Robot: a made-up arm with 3 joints. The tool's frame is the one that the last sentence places.
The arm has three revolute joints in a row. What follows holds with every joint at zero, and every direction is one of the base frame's. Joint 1 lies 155 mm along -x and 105 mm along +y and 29 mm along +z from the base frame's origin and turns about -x. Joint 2 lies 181 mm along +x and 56 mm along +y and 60 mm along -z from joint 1 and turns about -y. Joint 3 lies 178 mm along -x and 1 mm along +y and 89 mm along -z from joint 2 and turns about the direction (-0.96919, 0.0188, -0.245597). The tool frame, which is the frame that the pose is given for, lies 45 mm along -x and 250 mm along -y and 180 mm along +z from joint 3; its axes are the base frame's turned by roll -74.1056, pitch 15.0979 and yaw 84.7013 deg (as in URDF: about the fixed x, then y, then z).
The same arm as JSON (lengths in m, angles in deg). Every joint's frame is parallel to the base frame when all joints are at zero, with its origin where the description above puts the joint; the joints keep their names.
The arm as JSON. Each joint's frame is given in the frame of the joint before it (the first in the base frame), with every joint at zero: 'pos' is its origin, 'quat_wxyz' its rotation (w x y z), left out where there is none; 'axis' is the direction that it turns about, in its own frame. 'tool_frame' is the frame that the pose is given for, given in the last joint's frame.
{"length_unit": "m", "angle_unit": "deg", "joints": [
  {"joint": "joint 1", "pos": [-0.155, 0.105, 0.029], "axis": [-1.0, 0.0, 0.0]},
  {"joint": "joint 2", "pos": [0.181, 0.056, -0.06], "axis": [0.0, -1.0, 0.0]},
  {"joint": "joint 3", "pos": [-0.178, 0.001, -0.089], "axis": [-0.96919, 0.0188, -0.245597]}
], "tool_frame": {"pos": [-0.045, -0.25, 0.18], "quat_wxyz": [0.531372, -0.512079, -0.324915, 0.591481]}}

